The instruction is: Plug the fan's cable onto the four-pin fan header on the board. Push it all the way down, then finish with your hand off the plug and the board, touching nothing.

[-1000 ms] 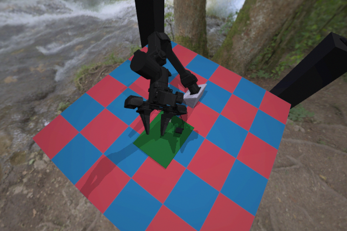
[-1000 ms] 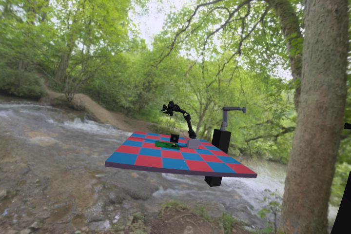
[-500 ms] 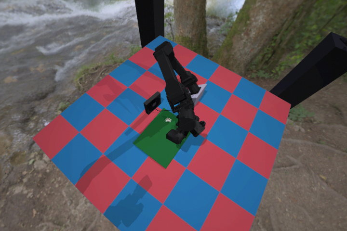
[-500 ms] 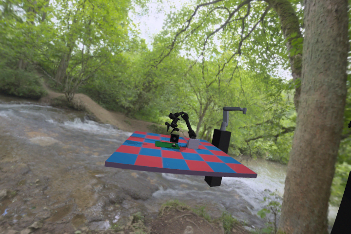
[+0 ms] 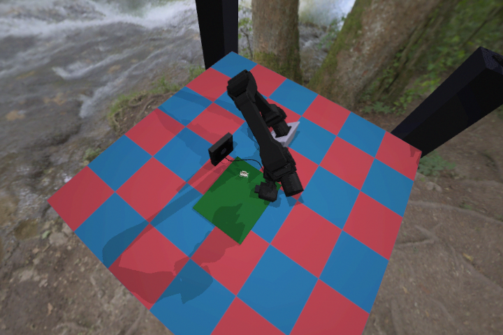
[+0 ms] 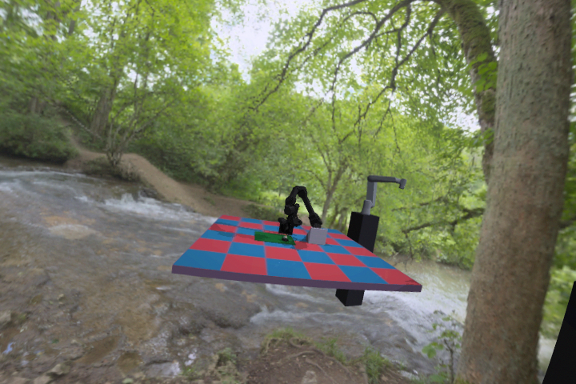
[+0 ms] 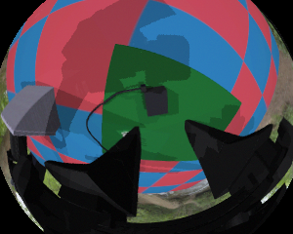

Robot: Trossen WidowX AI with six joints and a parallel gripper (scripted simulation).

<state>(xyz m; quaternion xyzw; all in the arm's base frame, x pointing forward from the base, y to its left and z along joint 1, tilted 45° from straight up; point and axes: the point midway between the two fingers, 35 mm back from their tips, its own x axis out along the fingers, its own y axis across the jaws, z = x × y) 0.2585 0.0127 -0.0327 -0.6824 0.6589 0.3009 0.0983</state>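
Right now my gripper tip is 70 mm above the black plug, 10 mm to the left of it and 10 mm short of it. Round my gripper tip: black fan (220 mm to the right, 60 mm behind, 20 mm below); then green board (90 mm below, 70 mm to the right, 70 mm ahead); then four-pin header (100 mm to the right, 80 mm below, 30 mm behind).
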